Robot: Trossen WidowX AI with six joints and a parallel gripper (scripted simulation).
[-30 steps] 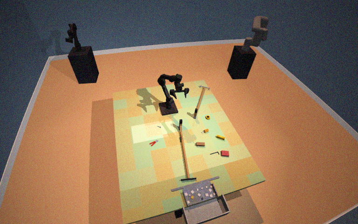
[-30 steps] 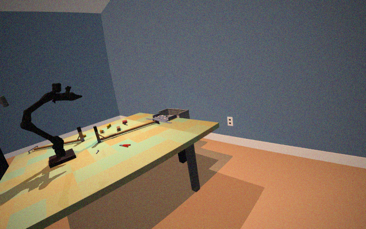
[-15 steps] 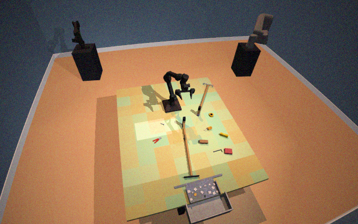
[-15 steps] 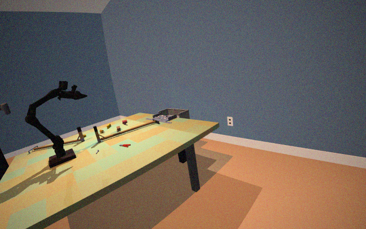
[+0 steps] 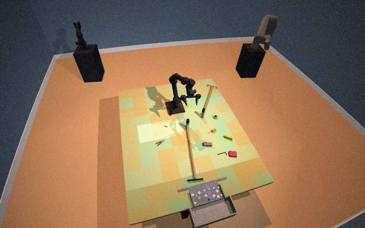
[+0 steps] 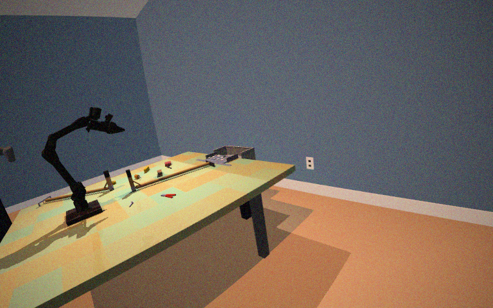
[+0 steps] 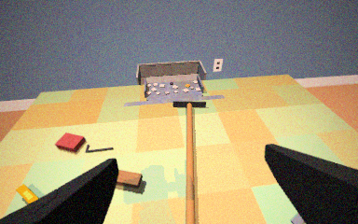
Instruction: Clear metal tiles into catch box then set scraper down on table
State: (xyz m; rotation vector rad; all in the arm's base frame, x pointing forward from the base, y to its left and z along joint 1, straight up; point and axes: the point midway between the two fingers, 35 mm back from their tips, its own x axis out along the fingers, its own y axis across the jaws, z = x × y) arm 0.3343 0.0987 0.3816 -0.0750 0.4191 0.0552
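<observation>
The long scraper lies 240 mm ahead of my gripper tip, 20 mm to the right of it and 330 mm below it. Also, from my gripper tip: yellow ring: 160 mm behind, 340 mm to the left, 380 mm below; orange screwdriver: 30 mm ahead, 260 mm to the left, 380 mm below; brown block: 190 mm ahead, 160 mm to the left, 380 mm below.
</observation>
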